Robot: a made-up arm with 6 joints.
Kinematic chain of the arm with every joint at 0, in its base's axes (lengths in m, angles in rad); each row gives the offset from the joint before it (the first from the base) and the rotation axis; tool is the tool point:
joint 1: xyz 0 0 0.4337 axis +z
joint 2: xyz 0 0 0 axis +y
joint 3: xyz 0 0 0.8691 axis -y
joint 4: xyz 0 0 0 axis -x
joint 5: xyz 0.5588 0 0 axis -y
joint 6: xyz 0 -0.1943 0 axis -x
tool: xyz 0 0 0
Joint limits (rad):
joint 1: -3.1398..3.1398
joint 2: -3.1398..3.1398
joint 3: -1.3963..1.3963
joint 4: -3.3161..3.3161
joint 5: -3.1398..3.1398
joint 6: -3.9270..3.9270
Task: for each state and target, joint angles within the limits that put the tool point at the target. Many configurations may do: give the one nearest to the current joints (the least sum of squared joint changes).
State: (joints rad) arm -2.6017 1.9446 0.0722 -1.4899 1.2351 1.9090
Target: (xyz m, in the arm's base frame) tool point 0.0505 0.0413 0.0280
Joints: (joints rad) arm -2.6163 2.6625 -0.8111 -1.5172 1.2351 1.9090
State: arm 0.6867 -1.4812 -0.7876 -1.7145 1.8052 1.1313
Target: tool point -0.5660 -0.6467 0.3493
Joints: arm 0.8845 -2.3650 -0.0263 -1.7159 1.8052 1.1313
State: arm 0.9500 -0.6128 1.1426 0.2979 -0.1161 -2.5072
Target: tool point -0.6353 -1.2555 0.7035
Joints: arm 0.9696 -1.4751 1.2284 0.2898 -0.1161 -2.5072
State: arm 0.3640 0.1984 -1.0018 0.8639 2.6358 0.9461
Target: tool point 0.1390 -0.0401 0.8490
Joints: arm 0.7774 -0.4444 -1.3963 0.8647 2.6358 0.9461
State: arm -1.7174 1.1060 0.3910 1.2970 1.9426 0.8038
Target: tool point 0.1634 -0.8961 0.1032
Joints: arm -1.3359 1.2744 -0.4874 1.3124 1.9426 0.8038
